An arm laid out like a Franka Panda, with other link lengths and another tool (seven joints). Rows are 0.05 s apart.
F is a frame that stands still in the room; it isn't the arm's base.
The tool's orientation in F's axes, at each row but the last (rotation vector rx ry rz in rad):
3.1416 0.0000 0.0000
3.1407 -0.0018 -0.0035
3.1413 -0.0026 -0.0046
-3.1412 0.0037 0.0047
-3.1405 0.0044 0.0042
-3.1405 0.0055 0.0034
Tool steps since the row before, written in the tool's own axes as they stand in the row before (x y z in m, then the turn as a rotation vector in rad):
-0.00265 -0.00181 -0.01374 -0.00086 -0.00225 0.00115
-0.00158 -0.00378 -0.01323 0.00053 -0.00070 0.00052
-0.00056 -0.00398 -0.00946 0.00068 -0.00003 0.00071
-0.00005 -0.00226 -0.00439 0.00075 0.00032 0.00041
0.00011 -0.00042 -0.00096 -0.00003 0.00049 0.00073
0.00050 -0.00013 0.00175 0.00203 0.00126 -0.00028
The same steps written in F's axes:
-0.00265 0.00181 0.01374 -0.00086 0.00225 -0.00115
-0.00155 0.00379 0.01323 0.00053 0.00070 -0.00052
-0.00053 0.00398 0.00946 0.00068 0.00003 -0.00071
-0.00003 0.00226 0.00439 0.00075 -0.00032 -0.00041
0.00011 0.00042 0.00096 -0.00003 -0.00049 -0.00073
0.00050 0.00013 -0.00175 0.00203 -0.00127 0.00027

